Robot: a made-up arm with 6 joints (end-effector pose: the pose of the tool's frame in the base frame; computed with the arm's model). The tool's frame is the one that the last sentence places.
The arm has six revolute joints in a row. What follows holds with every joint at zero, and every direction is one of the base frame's.
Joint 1 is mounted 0.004 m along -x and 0.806 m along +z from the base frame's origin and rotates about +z.
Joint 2 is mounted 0.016 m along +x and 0.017 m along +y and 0.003 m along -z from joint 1 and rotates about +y.
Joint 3 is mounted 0.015 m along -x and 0.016 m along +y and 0.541 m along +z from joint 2 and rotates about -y.
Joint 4 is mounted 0.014 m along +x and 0.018 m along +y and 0.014 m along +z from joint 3 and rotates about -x.
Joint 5 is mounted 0.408 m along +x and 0.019 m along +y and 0.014 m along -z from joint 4 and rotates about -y.
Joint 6 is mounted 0.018 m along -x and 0.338 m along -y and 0.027 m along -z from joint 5 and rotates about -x.
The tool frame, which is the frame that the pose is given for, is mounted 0.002 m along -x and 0.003 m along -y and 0.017 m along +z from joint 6; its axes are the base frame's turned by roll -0.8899, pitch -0.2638 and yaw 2.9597 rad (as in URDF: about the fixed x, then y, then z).
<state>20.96 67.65 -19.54 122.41 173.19 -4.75</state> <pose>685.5 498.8 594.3 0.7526 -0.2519 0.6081 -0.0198</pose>
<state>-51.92 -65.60 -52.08 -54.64 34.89 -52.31</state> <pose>-97.2 -57.8 835.7 0.1215 0.5407 0.7921 -0.2558</pose>
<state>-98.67 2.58 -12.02 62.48 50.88 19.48</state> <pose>-204.6 -474.2 1507.9 0.5919 -0.0038 0.2525 0.7654</pose>
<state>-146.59 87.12 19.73 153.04 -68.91 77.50</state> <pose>-537.1 -734.9 538.9 0.1295 -0.9644 -0.2305 -0.0070</pose>
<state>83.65 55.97 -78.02 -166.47 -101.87 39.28</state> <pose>-339.6 158.4 866.2 0.3211 0.7775 -0.5407 0.0090</pose>
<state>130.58 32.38 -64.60 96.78 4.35 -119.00</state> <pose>-417.2 425.0 823.4 0.1748 -0.5772 -0.4799 -0.6372</pose>
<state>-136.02 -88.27 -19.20 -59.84 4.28 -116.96</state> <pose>19.1 120.3 1075.2 0.4711 0.5095 0.5588 -0.4540</pose>
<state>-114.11 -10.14 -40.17 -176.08 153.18 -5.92</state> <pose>218.3 -421.2 1115.3 0.3766 -0.3388 0.3866 -0.7707</pose>
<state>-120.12 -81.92 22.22 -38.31 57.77 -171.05</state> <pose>59.7 439.2 1354.7 0.6087 -0.2784 0.3704 -0.6441</pose>
